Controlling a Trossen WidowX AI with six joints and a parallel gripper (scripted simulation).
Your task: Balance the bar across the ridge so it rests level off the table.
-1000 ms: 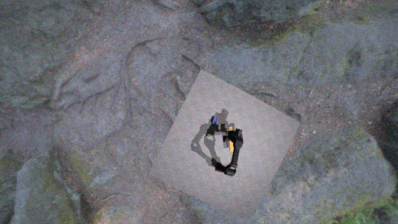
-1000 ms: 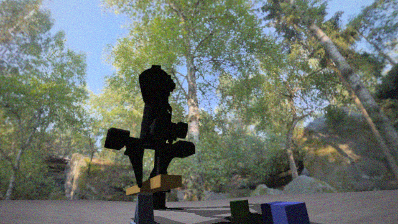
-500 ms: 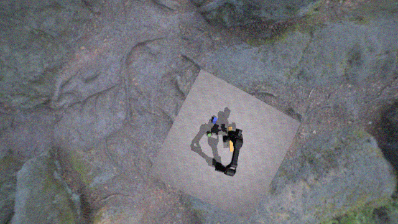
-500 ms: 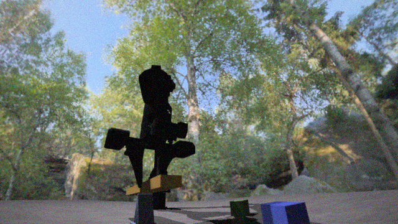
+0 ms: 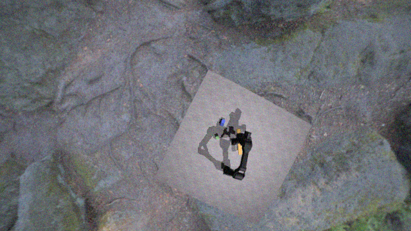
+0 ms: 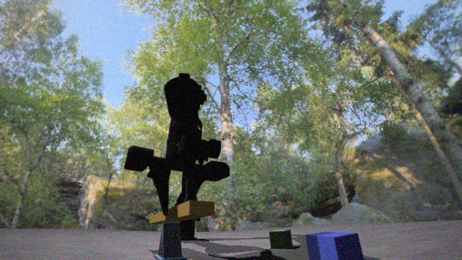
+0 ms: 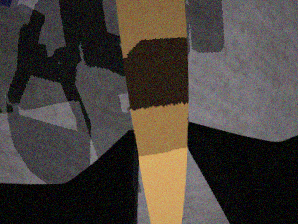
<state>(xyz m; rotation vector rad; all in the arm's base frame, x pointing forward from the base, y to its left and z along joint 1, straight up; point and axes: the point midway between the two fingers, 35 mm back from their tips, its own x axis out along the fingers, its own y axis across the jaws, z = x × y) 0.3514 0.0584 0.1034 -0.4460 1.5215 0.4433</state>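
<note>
Right now my gripper tip is 2 cm past the bar and 1 cm to the left of it. Round my gripper tip: blue cube: 22 cm to the left, 7 cm ahead, 5 cm below; then green cube: 19 cm to the left, 9 cm behind, 5 cm below.
</note>
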